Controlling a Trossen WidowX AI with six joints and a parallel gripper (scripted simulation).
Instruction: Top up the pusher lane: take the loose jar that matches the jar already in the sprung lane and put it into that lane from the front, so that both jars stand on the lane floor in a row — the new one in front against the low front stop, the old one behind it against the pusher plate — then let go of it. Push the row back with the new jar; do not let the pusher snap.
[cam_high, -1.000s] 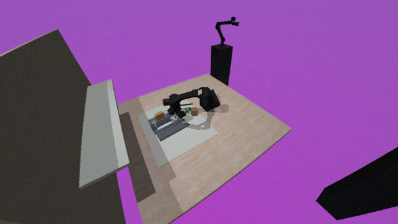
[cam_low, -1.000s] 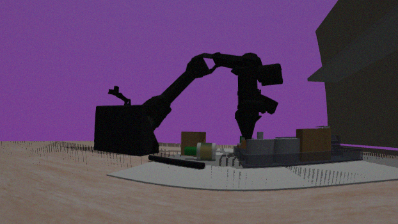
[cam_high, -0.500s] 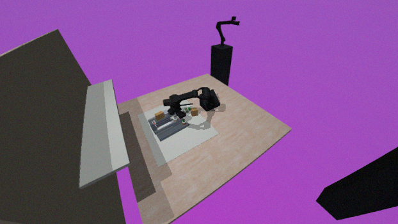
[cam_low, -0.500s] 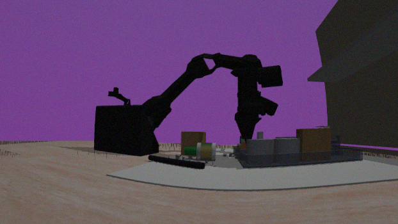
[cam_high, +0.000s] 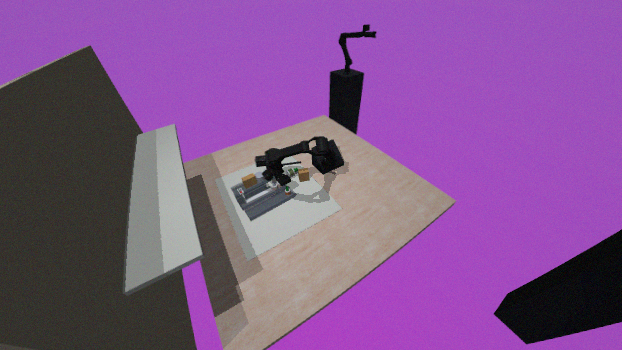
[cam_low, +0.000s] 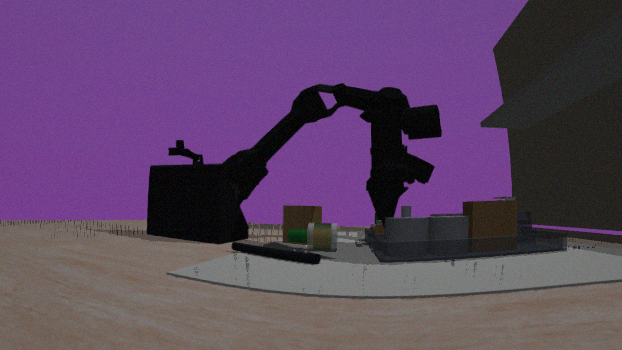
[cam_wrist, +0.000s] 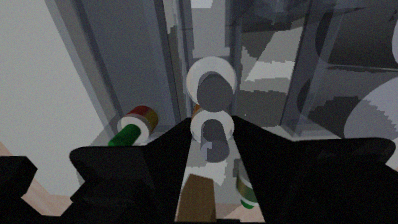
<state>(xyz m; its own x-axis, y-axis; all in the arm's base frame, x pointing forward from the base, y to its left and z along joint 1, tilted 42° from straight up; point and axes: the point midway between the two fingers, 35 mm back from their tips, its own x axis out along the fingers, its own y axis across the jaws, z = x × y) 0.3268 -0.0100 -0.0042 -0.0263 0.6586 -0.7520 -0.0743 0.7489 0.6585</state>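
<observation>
Now: gripper tip 140 mm short of the grey rack, 20 mm to the left of it and 10 mm above it. Round my gripper tip: shelf: 510 mm ahead, 10 mm to the left, 340 mm above; black rod: 150 mm behind, 160 mm to the right, 20 mm below.
</observation>
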